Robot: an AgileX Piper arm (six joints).
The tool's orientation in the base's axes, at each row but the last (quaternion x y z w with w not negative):
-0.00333 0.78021 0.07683 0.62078
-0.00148 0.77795 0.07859 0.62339
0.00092 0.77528 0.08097 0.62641
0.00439 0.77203 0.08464 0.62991
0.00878 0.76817 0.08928 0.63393
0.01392 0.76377 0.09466 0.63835
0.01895 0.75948 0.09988 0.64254
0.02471 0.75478 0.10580 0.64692
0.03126 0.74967 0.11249 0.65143
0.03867 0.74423 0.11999 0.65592
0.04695 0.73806 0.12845 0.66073
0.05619 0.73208 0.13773 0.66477
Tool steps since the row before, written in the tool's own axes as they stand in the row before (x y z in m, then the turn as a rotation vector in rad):
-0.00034 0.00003 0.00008 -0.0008 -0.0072 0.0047
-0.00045 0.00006 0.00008 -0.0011 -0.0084 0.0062
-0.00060 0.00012 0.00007 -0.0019 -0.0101 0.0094
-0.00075 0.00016 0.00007 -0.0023 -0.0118 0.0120
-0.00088 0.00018 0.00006 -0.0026 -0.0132 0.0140
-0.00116 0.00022 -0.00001 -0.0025 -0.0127 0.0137
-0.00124 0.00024 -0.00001 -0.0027 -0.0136 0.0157
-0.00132 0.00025 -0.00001 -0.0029 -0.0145 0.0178
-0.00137 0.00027 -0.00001 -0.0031 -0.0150 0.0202
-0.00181 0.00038 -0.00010 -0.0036 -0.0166 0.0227
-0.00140 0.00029 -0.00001 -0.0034 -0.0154 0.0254
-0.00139 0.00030 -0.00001 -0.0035 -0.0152 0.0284
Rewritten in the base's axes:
0.00015 0.00001 0.00032 0.0055 -0.0066 -0.0011
0.00017 0.00003 0.00043 0.0071 -0.0076 -0.0012
0.00019 0.00007 0.00058 0.0106 -0.0090 -0.0013
0.00021 0.00008 0.00074 0.0133 -0.0104 -0.0017
0.00021 0.00007 0.00087 0.0155 -0.0116 -0.0020
0.00018 0.00005 0.00117 0.0151 -0.0111 -0.0019
0.00018 0.00004 0.00125 0.0172 -0.0117 -0.0022
0.00018 0.00001 0.00133 0.0194 -0.0124 -0.0025
0.00017 0.00000 0.00139 0.0218 -0.0126 -0.0027
0.00011 -0.00003 0.00185 0.0245 -0.0139 -0.0028
0.00013 -0.00006 0.00142 0.0270 -0.0124 -0.0030
0.00011 -0.00008 0.00142 0.0300 -0.0119 -0.0031

